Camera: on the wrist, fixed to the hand. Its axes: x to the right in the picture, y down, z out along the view.
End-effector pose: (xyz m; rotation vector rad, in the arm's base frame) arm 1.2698 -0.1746 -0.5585 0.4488 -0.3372 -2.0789
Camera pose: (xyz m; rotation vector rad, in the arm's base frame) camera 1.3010 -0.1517 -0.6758 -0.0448 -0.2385 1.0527
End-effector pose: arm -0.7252 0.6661 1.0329 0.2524 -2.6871 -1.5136
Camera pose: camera -0.6935 0.5507 1.0638 -1.8348 -0.1622 0.0847
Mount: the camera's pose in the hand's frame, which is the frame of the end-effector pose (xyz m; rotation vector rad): -0.0134 -0.0361 -0.1174 0.0060 -0.4322 -3.0967
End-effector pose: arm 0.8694 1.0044 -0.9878 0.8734 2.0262 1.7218
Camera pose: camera 0.7988 0.9038 -1.0003 -1.3815 0.6403 -0.4641
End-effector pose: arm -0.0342 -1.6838 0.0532 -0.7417 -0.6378 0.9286
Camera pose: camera 0.0654 -1.7429 0.0103 0.8910 -1.1414 -1.8347
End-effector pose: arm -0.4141 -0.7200 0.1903 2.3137 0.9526 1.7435
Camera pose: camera -0.5363 -0.7318 0.2040 -0.5185 1.7278 -0.3388
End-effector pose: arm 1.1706 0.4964 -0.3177 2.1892 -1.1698 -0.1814
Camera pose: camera 1.2348 0.5768 -0.2494 -1.2738 -2.2599 1.2569
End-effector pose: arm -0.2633 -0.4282 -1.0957 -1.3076 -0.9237 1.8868
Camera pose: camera -0.1436 -0.3986 -1.0887 1.0055 -1.2202 -0.5621
